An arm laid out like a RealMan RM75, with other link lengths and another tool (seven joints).
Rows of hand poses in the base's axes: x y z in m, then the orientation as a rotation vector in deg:
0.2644 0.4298 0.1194 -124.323 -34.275 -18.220
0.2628 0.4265 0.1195 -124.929 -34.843 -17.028
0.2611 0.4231 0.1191 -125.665 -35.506 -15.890
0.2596 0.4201 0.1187 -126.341 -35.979 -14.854
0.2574 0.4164 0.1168 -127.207 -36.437 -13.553
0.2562 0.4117 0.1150 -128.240 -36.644 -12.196
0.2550 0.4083 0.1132 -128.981 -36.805 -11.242
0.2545 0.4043 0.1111 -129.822 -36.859 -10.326
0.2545 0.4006 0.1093 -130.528 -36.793 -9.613
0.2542 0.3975 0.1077 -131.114 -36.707 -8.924
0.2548 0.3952 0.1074 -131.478 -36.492 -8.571
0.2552 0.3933 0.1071 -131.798 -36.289 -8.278
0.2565 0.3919 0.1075 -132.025 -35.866 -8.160
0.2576 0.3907 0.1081 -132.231 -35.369 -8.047
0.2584 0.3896 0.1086 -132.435 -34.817 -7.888
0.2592 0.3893 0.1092 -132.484 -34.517 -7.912
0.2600 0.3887 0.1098 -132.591 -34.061 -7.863
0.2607 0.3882 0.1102 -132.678 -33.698 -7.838
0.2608 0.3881 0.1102 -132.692 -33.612 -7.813
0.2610 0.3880 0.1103 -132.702 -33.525 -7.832
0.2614 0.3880 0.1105 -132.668 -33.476 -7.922
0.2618 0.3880 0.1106 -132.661 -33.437 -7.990
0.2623 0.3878 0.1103 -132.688 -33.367 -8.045
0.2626 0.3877 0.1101 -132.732 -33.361 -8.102
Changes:
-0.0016 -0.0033 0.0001 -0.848 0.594 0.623
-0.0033 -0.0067 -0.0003 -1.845 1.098 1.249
-0.0048 -0.0097 -0.0007 -2.728 1.601 1.727
-0.0070 -0.0134 -0.0026 -3.824 2.277 2.228
-0.0082 -0.0181 -0.0044 -5.022 3.067 2.531
-0.0094 -0.0215 -0.0062 -5.888 3.609 2.747
-0.0099 -0.0255 -0.0083 -6.817 4.152 2.849
-0.0099 -0.0292 -0.0101 -7.562 4.608 2.843
-0.0102 -0.0323 -0.0117 -8.187 5.062 2.849
-0.0096 -0.0346 -0.0120 -8.523 5.353 2.723
-0.0092 -0.0365 -0.0123 -8.812 5.602 2.597
-0.0079 -0.0379 -0.0119 -8.930 5.822 2.297
-0.0068 -0.0391 -0.0113 -9.009 6.069 1.954
-0.0060 -0.0402 -0.0108 -9.081 6.368 1.591
-0.0052 -0.0405 -0.0102 -9.046 6.461 1.375
-0.0044 -0.0411 -0.0096 -9.037 6.657 1.065
-0.0037 -0.0416 -0.0092 -9.030 6.803 0.812
-0.0036 -0.0417 -0.0092 -9.025 6.851 0.761
-0.0034 -0.0418 -0.0091 -9.009 6.870 0.695
-0.0030 -0.0418 -0.0089 -8.951 6.830 0.643
-0.0026 -0.0418 -0.0088 -8.924 6.799 0.597
-0.0021 -0.0420 -0.0091 -8.924 6.785 0.525
-0.0018 -0.0421 -0.0093 -8.955 6.743 0.490

